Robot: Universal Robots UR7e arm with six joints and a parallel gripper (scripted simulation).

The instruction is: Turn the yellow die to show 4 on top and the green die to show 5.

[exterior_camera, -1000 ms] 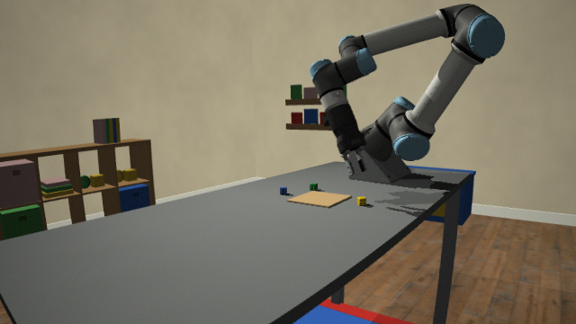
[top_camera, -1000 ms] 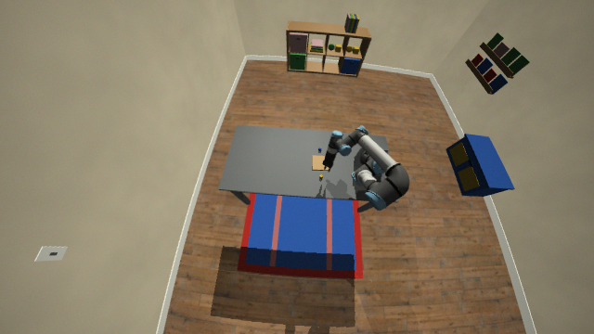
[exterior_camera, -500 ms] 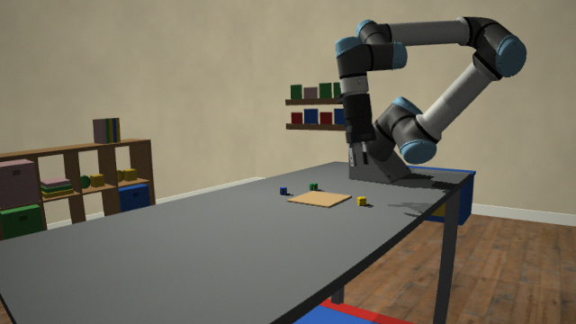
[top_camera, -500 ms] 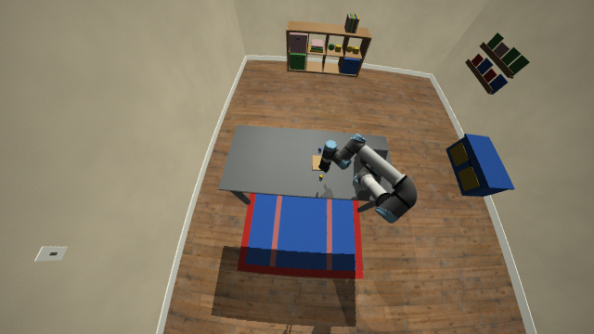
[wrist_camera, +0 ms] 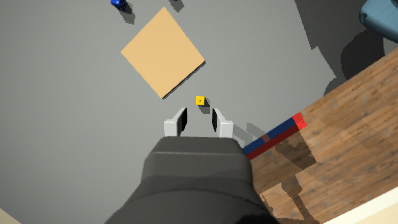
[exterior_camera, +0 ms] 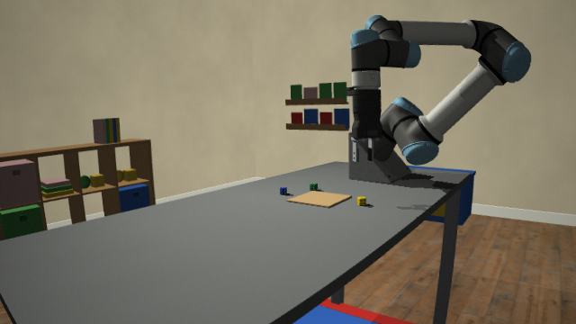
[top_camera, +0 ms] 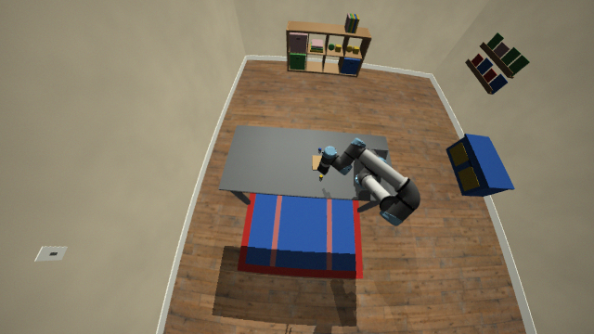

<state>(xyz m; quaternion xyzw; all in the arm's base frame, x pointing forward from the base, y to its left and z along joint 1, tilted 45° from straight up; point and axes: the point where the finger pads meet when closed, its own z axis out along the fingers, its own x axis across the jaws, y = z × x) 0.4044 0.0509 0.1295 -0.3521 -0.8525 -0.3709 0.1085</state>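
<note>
Now: hand 1 cm to the left of the yellow die and 13 cm above it. From my hand the other things lie so: tan mat: 1 cm behind, 14 cm to the right, 14 cm below; then blue die: 2 cm behind, 28 cm to the right, 13 cm below; then green die: 11 cm behind, 22 cm to the right, 13 cm below.
</note>
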